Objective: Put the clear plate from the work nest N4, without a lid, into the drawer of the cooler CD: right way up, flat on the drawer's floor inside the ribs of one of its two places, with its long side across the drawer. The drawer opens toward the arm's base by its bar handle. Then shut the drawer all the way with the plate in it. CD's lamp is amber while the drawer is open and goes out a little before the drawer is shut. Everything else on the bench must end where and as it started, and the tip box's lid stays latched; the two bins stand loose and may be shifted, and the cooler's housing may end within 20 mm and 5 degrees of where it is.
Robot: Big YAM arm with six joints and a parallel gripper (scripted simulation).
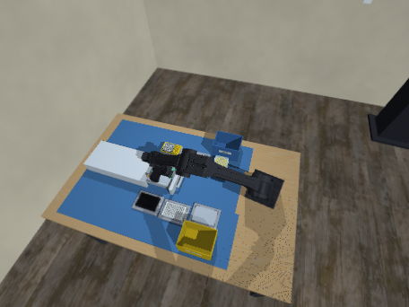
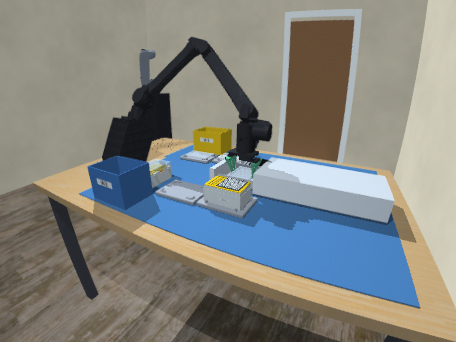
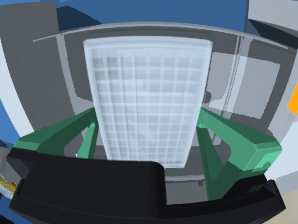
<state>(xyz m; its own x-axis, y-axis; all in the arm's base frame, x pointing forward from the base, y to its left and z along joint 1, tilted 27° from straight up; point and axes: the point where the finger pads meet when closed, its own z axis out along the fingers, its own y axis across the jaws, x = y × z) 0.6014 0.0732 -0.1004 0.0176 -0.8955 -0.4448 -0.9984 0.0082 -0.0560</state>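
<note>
Now: the drawer 40 mm ahead of my hand and 10 mm below it. The rest, counted from my hand: clear plate (right at my hand); black plate (190 mm to the left, 20 mm ahead, 10 mm below); white cooler CD (160 mm ahead).
</note>
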